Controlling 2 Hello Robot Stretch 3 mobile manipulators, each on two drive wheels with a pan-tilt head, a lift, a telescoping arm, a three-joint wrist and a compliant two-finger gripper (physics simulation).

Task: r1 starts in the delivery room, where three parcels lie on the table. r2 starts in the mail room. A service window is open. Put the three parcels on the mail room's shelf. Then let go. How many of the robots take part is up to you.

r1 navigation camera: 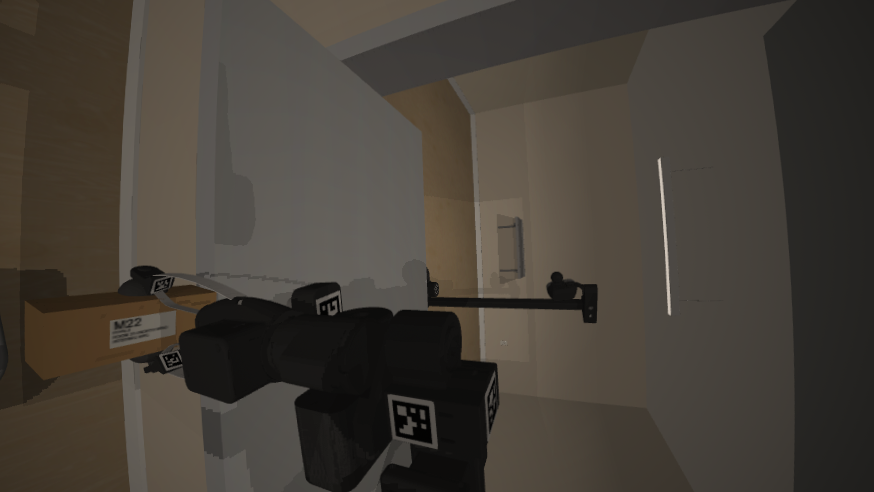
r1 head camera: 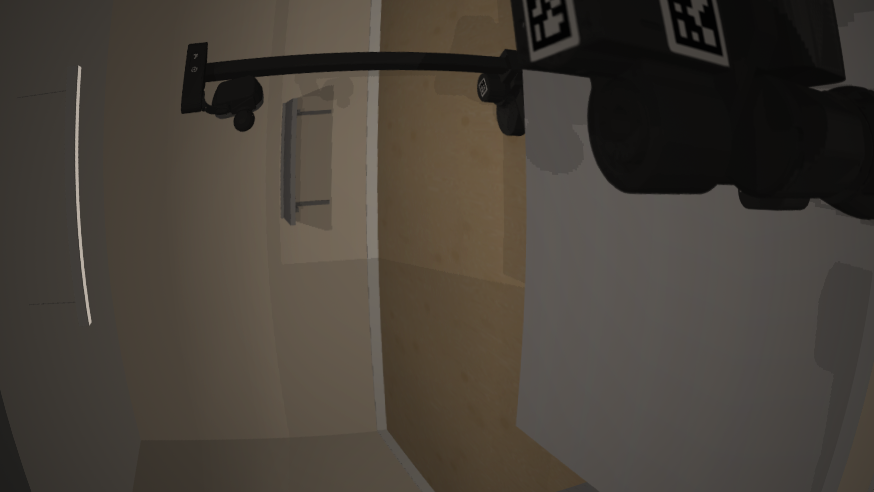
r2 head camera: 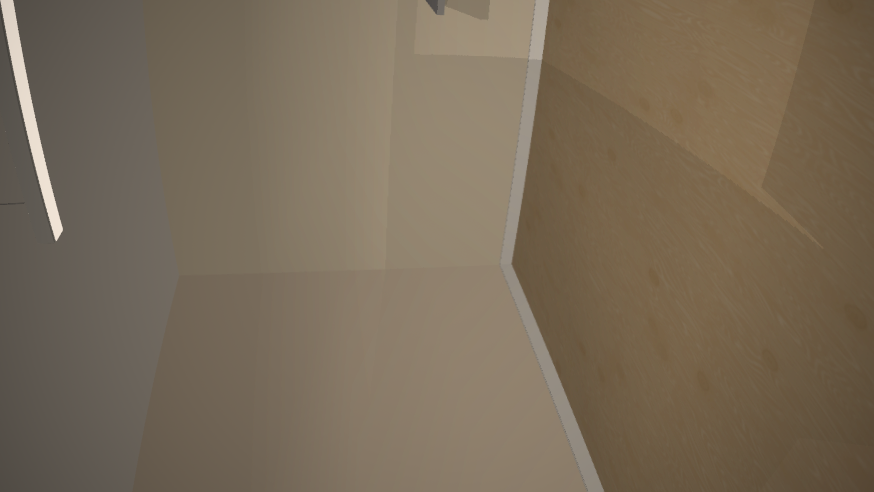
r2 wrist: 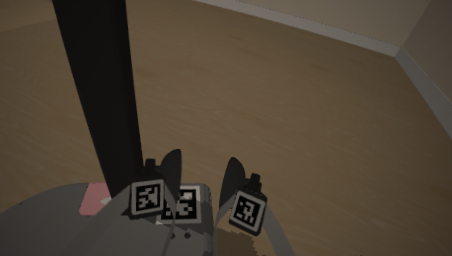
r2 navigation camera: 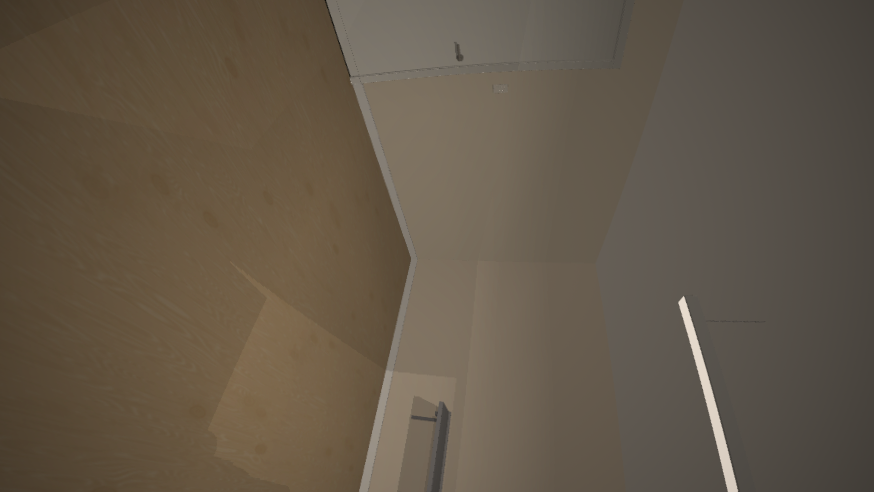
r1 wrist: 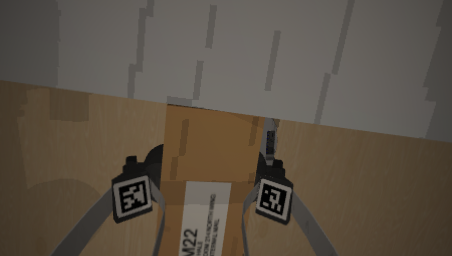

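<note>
An orange-brown parcel [r1 navigation camera: 73, 336] [r1 wrist: 215, 145] labelled M22 is between the fingers of the r1 gripper [r1 navigation camera: 149, 317] [r1 wrist: 211, 162], which is shut on it. In the r1 wrist view, the edge of a grey ledge [r1 wrist: 225, 40] [r1 navigation camera: 318, 183] [r1 head camera: 642, 317] hides the parcel's far end. The service window's frame [r1 navigation camera: 519, 36] runs along this ledge. Beyond it, the mail room's grey shelf [r1 head camera: 288, 161] [r1 navigation camera: 519, 247] [r2 navigation camera: 441, 449] hangs on the wall. The r2 gripper [r2 wrist: 202, 172] is open above r2's own base. The other two parcels do not show.
Robot r2's mast [r1 head camera: 366, 61] [r1 navigation camera: 507, 303] stands in the mail room between the ledge and the shelf wall. In the r2 navigation view, a pale door [r2 navigation camera: 519, 30] stands beside the wall. White skirting [r2 head camera: 519, 152] [r2 wrist: 300, 21] runs along the mail room's walls.
</note>
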